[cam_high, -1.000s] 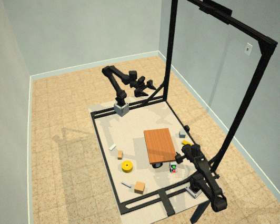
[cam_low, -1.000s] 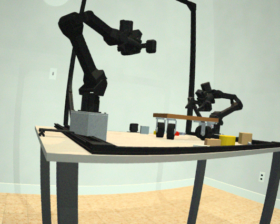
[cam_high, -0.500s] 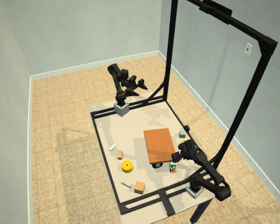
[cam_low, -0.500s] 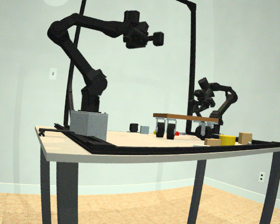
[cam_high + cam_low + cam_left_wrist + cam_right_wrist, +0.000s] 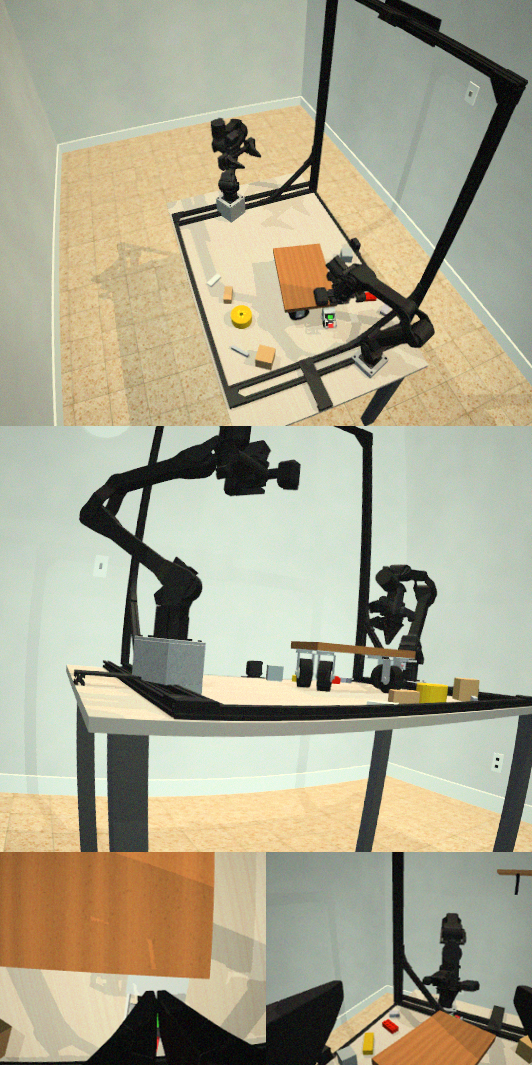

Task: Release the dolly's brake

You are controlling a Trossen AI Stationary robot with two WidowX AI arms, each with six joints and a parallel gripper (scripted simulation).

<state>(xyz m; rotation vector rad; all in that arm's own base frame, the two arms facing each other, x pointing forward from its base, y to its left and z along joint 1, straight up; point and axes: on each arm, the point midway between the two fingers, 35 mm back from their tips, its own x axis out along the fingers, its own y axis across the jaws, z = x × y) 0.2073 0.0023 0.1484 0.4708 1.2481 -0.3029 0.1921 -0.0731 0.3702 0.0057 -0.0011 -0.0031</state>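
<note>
Right now my left hand is 9 cm above the brake pedal, 3 cm short of it and 2 cm to the right of it. From my left hand the other things lie so: red brick: 21 cm behind, 16 cm below; then grey cube: 28 cm behind, 21 cm to the right, 15 cm below.
</note>
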